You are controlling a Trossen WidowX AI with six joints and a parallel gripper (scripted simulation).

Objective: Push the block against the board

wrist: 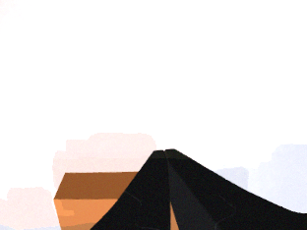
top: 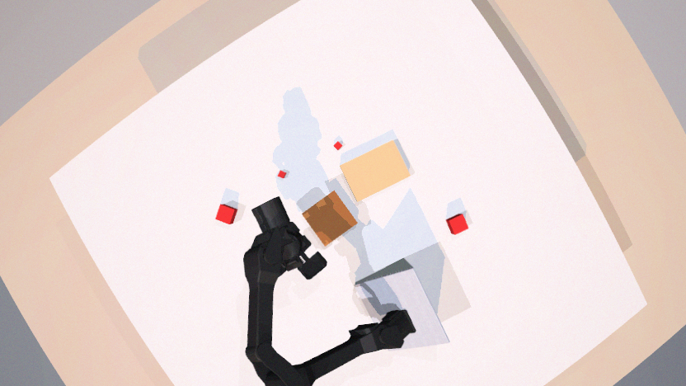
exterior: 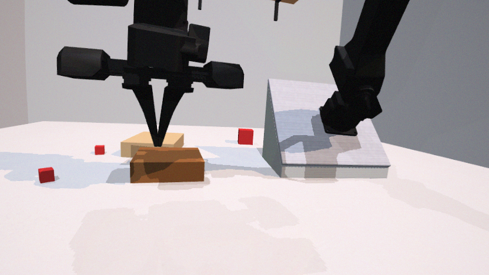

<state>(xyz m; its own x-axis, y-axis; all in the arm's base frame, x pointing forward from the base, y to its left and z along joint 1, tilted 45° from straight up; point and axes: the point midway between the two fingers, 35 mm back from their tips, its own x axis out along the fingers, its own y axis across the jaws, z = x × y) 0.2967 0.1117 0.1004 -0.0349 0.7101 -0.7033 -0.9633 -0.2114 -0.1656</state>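
The brown square block is 100 mm to the right of my gripper tip, 50 mm below it and 10 mm ahead of it. Also, from my gripper tip: tan board: 250 mm to the right, 70 mm ahead, 50 mm below.
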